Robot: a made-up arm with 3 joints.
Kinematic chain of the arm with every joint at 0, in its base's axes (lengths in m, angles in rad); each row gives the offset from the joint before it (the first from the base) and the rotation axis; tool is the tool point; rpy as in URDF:
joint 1: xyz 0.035 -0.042 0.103 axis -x
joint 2: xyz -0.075 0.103 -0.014 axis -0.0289 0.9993 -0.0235
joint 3: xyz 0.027 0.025 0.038 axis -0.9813 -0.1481 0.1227
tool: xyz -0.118 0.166 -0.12 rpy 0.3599 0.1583 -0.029
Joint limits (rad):
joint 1: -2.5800..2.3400
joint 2: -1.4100..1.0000
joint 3: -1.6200..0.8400
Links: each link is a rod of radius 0.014 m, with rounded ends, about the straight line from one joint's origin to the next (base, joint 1, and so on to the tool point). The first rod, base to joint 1, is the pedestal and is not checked.
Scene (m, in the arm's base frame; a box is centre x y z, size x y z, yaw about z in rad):
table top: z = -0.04
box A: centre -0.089 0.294 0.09 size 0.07 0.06 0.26 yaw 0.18
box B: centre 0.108 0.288 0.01 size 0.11 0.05 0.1 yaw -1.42
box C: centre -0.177 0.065 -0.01 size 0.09 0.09 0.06 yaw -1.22
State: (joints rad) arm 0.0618 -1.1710 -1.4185
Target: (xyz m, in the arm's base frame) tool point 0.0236 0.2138 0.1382
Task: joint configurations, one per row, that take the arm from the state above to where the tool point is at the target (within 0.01 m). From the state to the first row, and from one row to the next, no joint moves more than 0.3 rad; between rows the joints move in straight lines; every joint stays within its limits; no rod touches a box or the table.
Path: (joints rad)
1: -0.2056 -1.2108 -1.4468
2: -0.4729 -1.2507 -1.4752
3: -0.7403 -1.2905 -1.5035
4: -1.0077 -1.3303 -1.5318
5: -1.2750 -1.3702 -1.5602
6: -1.5424 -1.4100 -1.5885
7: -1.4677 -1.3372 -1.3067
8: -1.3930 -1.2644 -1.0248
9: -1.3183 -1.1916 -0.7429
10: -1.2435 -1.1188 -0.4611
11: -1.1688 -1.0460 -0.1792
12: -1.0941 -0.9732 0.1026
13: -1.0194 -0.9004 0.3845
14: -0.9447 -0.8276 0.6663

